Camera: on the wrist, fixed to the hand. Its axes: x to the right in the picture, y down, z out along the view.
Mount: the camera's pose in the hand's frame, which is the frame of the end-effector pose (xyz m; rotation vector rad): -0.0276 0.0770 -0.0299 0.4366 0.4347 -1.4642
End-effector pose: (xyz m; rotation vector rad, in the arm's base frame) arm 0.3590 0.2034 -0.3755 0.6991 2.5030 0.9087
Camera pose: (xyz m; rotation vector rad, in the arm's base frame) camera 0.3906 0.2246 -0.2972 -1.2741 2.5934 -0.0764
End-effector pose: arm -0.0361 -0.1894 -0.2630 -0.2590 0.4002 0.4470
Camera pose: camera -0.1042 -0.1422 -0.2897 -0.1624 0.6061 -1.1439
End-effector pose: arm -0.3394 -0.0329 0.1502 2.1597 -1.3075 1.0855
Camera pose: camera -0.4261 -0.0350 0.1427 2.1159 0.7680 1.0058
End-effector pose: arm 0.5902 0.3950 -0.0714 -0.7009 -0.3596 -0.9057
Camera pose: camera 0.6369 0.4230 -0.1394 0.3171 -0.6536 -2.2114
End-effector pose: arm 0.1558 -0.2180 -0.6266 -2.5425 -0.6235 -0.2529
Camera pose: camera 0.1665 -0.3030 -0.6422 -1.1347 -1.9339 -0.9589
